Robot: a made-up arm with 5 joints. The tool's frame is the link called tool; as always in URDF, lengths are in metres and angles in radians.
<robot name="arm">
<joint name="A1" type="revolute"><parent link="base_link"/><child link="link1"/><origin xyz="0.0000 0.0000 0.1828"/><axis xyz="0 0 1"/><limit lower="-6.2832" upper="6.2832" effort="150" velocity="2.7"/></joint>
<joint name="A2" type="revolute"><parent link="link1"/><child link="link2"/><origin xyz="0.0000 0.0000 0.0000"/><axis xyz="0 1 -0.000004"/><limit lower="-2.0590" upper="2.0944" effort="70" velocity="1.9"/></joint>
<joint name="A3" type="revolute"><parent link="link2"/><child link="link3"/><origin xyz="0.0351 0.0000 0.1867"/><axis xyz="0 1 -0.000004"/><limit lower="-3.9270" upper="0.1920" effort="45" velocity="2.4"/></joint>
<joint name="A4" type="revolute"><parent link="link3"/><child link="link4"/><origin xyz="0.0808 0.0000 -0.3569"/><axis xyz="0 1 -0.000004"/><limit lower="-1.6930" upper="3.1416" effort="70" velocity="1.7"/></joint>
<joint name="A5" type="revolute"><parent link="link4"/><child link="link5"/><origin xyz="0.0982 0.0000 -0.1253"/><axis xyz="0 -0.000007 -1"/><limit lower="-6.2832" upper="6.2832" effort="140" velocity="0.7"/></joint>
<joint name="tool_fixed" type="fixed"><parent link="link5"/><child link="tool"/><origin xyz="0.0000 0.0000 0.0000" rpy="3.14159 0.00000 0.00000"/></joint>
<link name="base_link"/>
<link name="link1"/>
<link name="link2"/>
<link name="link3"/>
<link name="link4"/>
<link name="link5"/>
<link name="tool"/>
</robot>
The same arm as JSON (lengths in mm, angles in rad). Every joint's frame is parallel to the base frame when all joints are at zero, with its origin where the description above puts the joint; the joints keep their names.
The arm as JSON. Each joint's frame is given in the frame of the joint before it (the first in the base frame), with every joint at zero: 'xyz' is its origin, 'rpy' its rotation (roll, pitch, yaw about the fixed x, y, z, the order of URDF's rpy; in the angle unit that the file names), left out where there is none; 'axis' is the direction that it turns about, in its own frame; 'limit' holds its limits. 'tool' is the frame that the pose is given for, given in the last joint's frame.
{
  "units": {
    "length": "mm",
    "angle": "rad"
  },
  "joints": [
    {
      "name": "A1",
      "type": "revolute",
      "origin": {
        "xyz": [
          0.0,
          0.0,
          182.8
        ]
      },
      "axis": "+z",
      "limit": {
        "lower": -6.2832,
        "upper": 6.2832
      }
    },
    {
      "name": "A2",
      "type": "revolute",
      "origin": {
        "xyz": [
          0.0,
          0.0,
          0.0
        ]
      },
      "axis": "+y",
      "limit": {
        "lower": -2.059,
        "upper": 2.0944
      }
    },
    {
      "name": "A3",
      "type": "revolute",
      "origin": {
        "xyz": [
          35.1,
          0.0,
          186.7
        ]
      },
      "axis": "+y",
      "limit": {
        "lower": -3.927,
        "upper": 0.192
      }
    },
    {
      "name": "A4",
      "type": "revolute",
      "origin": {
        "xyz": [
          80.8,
          0.0,
          -356.9
        ]
      },
      "axis": "+y",
      "limit": {
        "lower": -1.693,
        "upper": 3.1416
      }
    },
    {
      "name": "A5",
      "type": "revolute",
      "origin": {
        "xyz": [
          98.2,
          0.0,
          -125.3
        ]
      },
      "axis": "-z",
      "limit": {
        "lower": -6.2832,
        "upper": 6.2832
      }
    }
  ],
  "tool": {
    "origin": {
      "xyz": [
        0.0,
        0.0,
        0.0
      ],
      "rpy": [
        3.1416,
        0.0,
        0.0
      ]
    }
  }
}

